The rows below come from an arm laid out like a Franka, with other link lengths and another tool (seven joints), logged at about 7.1 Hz.
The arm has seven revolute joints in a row. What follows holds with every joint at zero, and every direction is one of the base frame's. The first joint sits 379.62 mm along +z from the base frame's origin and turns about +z. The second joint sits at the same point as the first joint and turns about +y. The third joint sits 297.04 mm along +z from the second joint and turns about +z. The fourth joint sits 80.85 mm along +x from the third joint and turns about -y. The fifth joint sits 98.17 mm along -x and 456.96 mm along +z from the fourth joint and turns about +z. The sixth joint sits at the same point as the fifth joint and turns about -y. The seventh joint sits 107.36 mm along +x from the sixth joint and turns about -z. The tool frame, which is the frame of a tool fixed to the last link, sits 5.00 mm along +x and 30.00 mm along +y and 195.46 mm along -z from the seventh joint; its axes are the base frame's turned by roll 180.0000, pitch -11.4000 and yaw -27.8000 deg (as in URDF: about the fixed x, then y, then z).
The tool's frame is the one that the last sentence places.
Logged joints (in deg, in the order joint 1, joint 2, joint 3, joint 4, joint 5, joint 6, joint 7), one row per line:
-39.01, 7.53, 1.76, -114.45, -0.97, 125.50, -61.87
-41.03, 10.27, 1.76, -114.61, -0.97, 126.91, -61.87
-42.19, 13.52, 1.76, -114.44, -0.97, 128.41, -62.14
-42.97, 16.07, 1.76, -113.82, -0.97, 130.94, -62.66
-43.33, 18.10, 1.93, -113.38, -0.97, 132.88, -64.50
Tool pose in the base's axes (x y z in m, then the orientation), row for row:
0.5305, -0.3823, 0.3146, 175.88, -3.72, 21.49
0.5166, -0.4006, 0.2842, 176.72, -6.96, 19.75
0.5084, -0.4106, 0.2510, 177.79, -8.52, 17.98
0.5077, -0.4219, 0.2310, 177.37, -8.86, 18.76
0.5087, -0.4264, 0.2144, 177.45, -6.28, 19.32
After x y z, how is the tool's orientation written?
As a rotation vector, in degrees.
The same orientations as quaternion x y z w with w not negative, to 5 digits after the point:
0.99211, -0.02098, 0.12122, 0.02420
0.99289, -0.03910, 0.11096, 0.01783
0.99375, -0.04762, 0.10050, 0.00960
0.99315, -0.04961, 0.10504, 0.01240
0.99344, -0.03516, 0.10816, 0.01214

